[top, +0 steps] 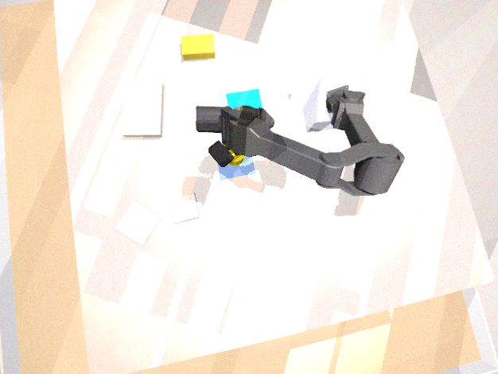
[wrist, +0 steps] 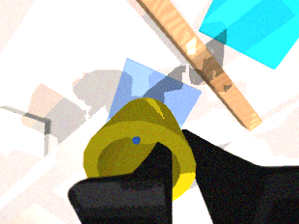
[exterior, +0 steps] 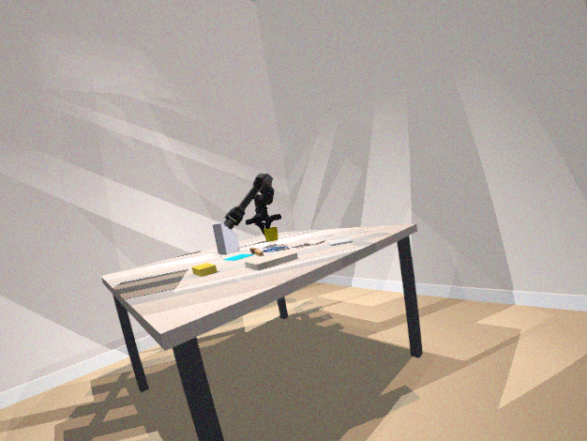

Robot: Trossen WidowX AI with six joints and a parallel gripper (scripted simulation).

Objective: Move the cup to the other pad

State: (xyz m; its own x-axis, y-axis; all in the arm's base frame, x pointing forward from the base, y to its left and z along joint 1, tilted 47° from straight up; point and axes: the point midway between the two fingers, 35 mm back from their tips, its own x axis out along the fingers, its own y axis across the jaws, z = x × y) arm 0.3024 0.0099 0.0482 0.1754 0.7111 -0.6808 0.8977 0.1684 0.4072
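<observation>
The cyan pad is 6 cm behind my gripper tip, 16 cm to the right of it and 9 cm below it. Also, from my gripper tip: pale blue pad: 2 cm ahead, 1 cm to the left, 9 cm below; then yellow cup: 2 cm ahead, 1 cm to the left; then wooden bar: 2 cm behind, 7 cm to the right, 8 cm below.
</observation>
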